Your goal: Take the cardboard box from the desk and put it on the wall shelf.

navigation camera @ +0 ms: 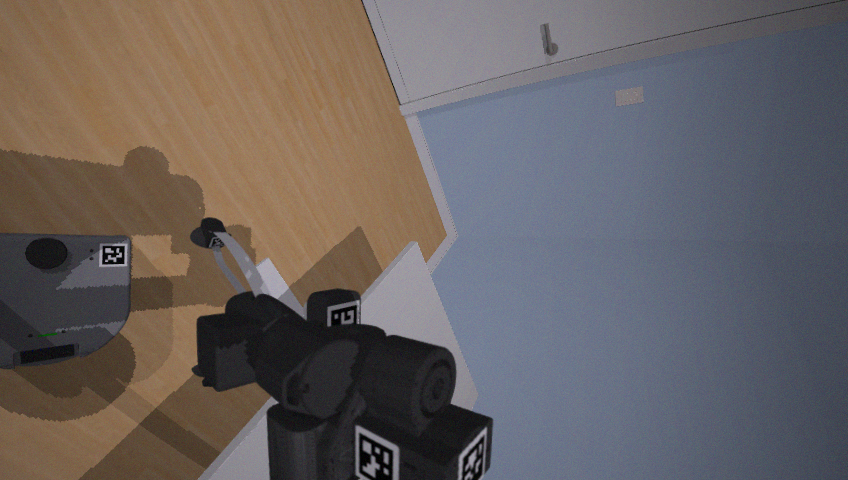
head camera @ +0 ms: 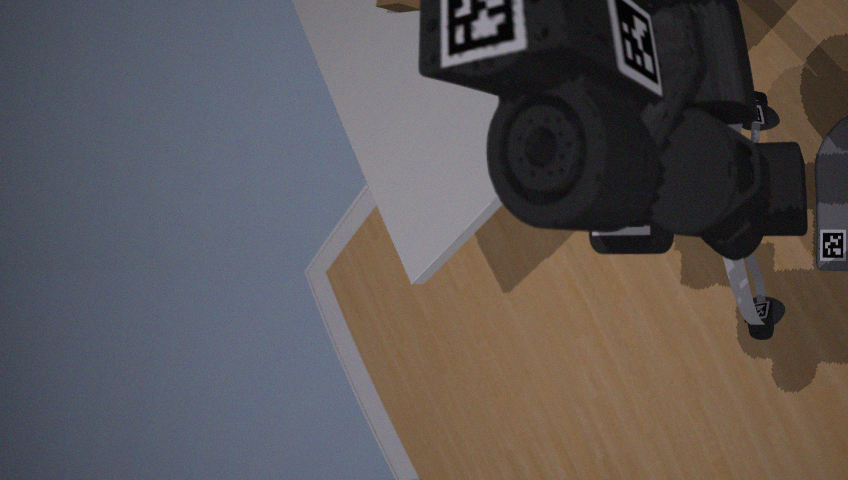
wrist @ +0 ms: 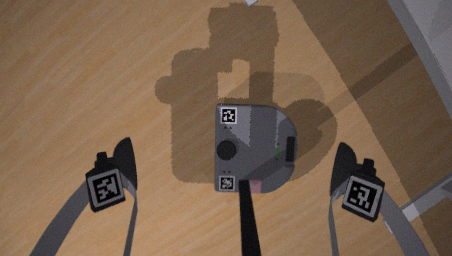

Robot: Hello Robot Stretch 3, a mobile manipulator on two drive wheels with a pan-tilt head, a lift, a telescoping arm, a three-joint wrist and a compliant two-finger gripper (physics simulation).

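The cardboard box shows as a brown sliver at the top edge of the head view, on the white desk; the rest of it is cut off. The box does not show in the navigation or wrist view. My gripper is open, with its two fingertips wide apart and nothing between them. It points back over my base, away from the desk and the box. The wrist and arm cover part of the desk. The wall shelf does not show in these views.
My base stands on the wooden floor under the gripper. A white desk leg shows in the wrist view. The blue wall rises beyond the desk. A white door with a handle is at the top of the navigation view.
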